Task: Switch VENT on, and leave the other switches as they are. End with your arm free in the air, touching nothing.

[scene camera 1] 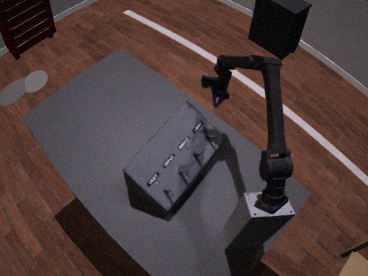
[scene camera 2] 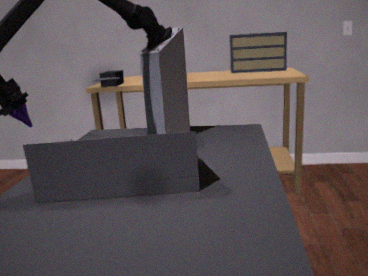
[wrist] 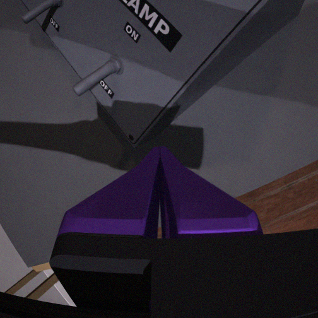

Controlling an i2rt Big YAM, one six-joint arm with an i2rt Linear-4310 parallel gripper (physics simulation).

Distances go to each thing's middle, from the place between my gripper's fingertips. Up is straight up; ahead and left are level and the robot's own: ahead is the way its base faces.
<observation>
Now: hand 28 cm to the right of the dark grey switch panel (scene camera 2: 167, 163) and 12 cm above it.
</observation>
